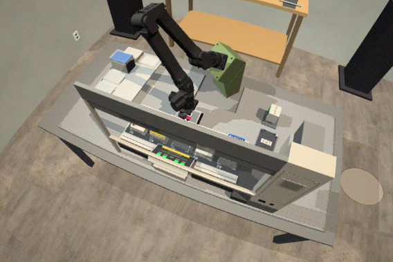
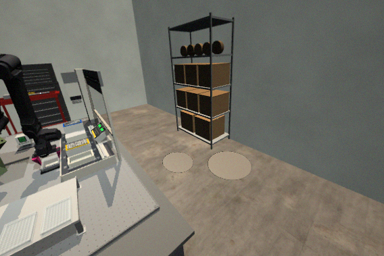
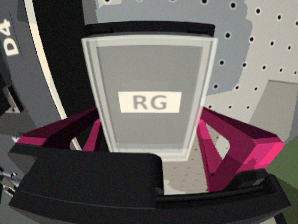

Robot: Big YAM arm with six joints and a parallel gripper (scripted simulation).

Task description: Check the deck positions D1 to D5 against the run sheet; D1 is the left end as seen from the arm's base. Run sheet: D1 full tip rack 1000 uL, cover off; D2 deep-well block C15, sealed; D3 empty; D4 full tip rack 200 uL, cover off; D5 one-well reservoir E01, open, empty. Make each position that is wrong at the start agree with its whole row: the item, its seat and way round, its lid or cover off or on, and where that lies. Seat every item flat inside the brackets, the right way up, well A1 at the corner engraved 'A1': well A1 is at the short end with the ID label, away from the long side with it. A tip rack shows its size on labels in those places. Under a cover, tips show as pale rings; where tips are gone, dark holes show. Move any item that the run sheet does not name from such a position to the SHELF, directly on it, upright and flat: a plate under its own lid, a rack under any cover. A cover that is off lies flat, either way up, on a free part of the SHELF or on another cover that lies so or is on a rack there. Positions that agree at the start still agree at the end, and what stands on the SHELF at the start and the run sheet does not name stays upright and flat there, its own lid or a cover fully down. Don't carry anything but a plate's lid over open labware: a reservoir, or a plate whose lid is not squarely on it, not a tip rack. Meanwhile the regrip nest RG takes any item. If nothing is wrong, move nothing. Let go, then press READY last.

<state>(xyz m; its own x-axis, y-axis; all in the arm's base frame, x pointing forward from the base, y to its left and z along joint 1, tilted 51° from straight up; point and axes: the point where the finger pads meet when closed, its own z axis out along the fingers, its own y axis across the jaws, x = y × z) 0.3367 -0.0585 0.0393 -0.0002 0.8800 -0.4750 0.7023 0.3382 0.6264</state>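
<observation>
The black regrip nest is 2 cm below my hand. Round my hand: yellow-labelled tip rack 17 cm ahead, 8 cm above, 7 cm to the right; then one-well reservoir 20 cm to the right, 16 cm ahead, 4 cm above; then clear tip-rack cover right at my hand.
</observation>
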